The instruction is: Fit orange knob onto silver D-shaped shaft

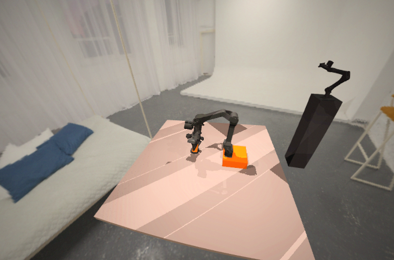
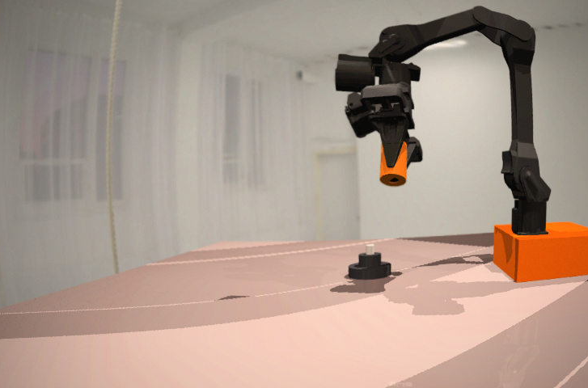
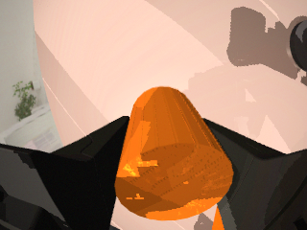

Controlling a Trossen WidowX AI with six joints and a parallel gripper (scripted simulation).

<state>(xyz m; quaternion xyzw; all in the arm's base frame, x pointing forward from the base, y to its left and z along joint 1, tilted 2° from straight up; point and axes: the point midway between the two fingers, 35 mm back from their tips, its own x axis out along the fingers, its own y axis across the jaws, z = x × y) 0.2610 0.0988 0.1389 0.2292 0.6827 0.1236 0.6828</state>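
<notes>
Now: gripper tip 30 mm below the orange knob and 20 mm to the left of it. Also, from my gripper tip: dark round pedestal: 180 mm to the right, 160 mm below, 60 mm ahead.
</notes>
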